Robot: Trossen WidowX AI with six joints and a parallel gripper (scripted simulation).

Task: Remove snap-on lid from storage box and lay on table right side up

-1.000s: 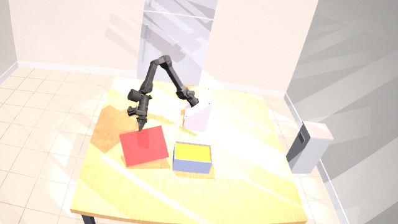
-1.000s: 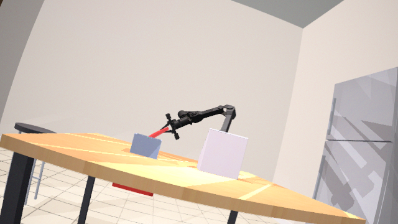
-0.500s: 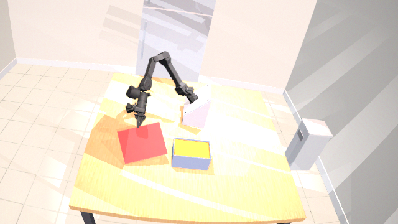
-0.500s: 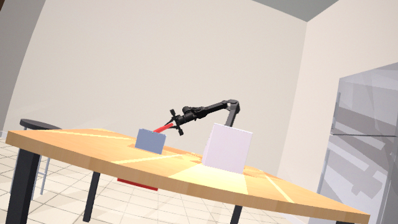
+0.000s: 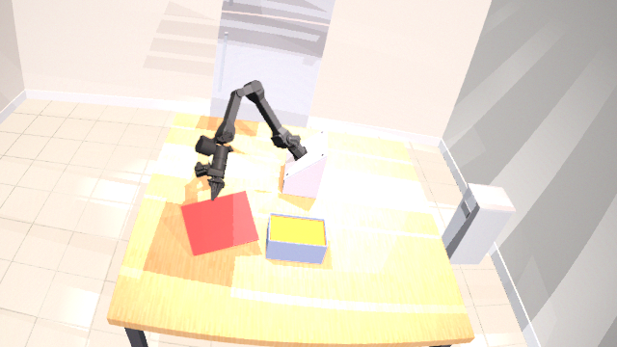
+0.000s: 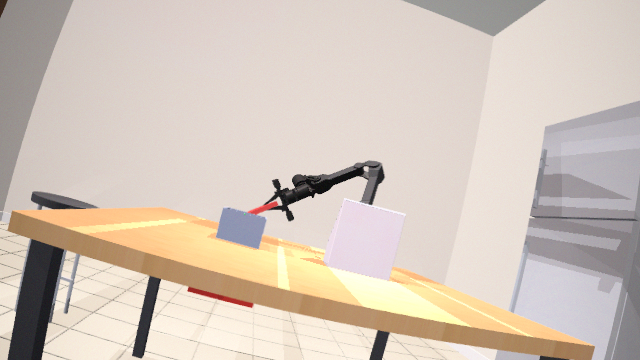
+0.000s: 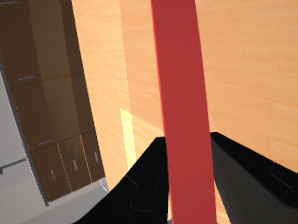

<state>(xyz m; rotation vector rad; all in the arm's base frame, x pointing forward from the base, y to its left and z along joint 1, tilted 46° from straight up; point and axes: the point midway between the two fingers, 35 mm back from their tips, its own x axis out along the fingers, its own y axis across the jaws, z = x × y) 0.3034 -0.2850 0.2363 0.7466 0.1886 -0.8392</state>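
Right now the lid is 7 cm ahead of my gripper tip, 3 cm to the left of it and 4 cm below it. From my gripper tip the other things lie so: storage box: 9 cm ahead, 31 cm to the left, 8 cm below.
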